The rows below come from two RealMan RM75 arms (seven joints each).
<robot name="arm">
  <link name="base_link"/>
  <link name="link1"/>
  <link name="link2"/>
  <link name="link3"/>
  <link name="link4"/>
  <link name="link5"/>
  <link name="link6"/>
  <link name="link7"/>
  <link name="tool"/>
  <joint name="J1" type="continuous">
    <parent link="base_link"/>
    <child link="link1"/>
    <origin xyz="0 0 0.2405" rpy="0 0 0"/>
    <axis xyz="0 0 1"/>
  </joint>
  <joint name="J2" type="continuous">
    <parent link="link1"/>
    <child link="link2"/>
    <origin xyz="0 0 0" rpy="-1.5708 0 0"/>
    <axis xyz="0 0 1"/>
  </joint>
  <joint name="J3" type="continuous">
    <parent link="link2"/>
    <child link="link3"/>
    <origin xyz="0 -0.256 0" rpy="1.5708 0 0"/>
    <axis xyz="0 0 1"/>
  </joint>
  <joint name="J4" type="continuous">
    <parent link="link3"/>
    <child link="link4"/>
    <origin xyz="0 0 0" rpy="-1.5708 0 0"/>
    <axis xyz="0 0 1"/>
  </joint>
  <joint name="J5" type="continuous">
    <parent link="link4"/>
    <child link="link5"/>
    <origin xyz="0 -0.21 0" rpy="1.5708 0 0"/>
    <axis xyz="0 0 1"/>
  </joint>
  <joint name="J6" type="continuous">
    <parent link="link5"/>
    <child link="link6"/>
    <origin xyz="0 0 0" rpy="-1.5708 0 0"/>
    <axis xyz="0 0 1"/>
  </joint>
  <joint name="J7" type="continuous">
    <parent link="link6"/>
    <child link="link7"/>
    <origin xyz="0 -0.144 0" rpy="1.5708 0 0"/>
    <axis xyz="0 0 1"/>
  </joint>
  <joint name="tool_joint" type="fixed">
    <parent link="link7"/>
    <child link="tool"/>
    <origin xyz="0 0 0" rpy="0 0 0"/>
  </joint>
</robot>
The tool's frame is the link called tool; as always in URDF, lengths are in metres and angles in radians. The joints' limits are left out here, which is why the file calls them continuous.
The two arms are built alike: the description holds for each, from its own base.
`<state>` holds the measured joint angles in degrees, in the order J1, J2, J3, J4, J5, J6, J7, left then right.
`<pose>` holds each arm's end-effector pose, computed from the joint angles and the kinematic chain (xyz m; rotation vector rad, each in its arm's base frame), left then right.
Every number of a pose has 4 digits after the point. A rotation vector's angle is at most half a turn.
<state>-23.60 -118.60 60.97 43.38 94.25 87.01 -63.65 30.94 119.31 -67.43 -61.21 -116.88 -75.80 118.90</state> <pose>-0.2367 0.3145 -0.0110 -2.7477 -0.1211 -0.7789 0.1905 0.3686 -0.0082 -2.7298 0.8530 0.3222</pose>
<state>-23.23 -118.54 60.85 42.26 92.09 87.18 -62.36 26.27 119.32 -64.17 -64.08 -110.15 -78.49 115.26</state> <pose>-0.2379 0.3134 -0.0097 -2.7165 -0.1262 -0.8192 0.1980 0.3563 0.0122 -2.6890 0.8462 0.5024</pose>
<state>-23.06 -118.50 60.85 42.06 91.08 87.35 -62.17 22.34 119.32 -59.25 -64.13 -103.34 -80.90 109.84</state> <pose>-0.2376 0.3131 -0.0084 -2.7032 -0.1297 -0.8388 0.2129 0.3453 0.0343 -2.6094 0.8267 0.6825</pose>
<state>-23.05 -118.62 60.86 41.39 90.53 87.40 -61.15 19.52 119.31 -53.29 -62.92 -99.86 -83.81 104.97</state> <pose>-0.2378 0.3123 -0.0099 -2.6954 -0.1223 -0.8502 0.2339 0.3337 0.0545 -2.5223 0.8119 0.7867</pose>
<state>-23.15 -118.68 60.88 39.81 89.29 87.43 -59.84 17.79 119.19 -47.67 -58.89 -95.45 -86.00 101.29</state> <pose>-0.2387 0.3112 -0.0121 -2.6799 -0.1277 -0.8749 0.2543 0.3235 0.0688 -2.4129 0.8423 0.9199</pose>
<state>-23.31 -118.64 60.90 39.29 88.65 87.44 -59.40 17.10 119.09 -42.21 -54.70 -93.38 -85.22 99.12</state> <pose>-0.2382 0.3117 -0.0121 -2.6720 -0.1263 -0.8861 0.2767 0.3200 0.0803 -2.2697 0.8969 0.9909</pose>
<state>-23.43 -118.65 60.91 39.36 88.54 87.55 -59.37 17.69 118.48 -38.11 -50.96 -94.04 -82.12 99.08</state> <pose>-0.2370 0.3122 -0.0119 -2.6719 -0.1204 -0.8902 0.2974 0.3239 0.0875 -2.1467 0.9769 0.9894</pose>
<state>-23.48 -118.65 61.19 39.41 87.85 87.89 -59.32 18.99 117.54 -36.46 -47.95 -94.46 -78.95 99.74</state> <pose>-0.2348 0.3121 -0.0114 -2.6696 -0.1132 -0.9067 0.3082 0.3322 0.0911 -2.0740 1.0345 0.9801</pose>
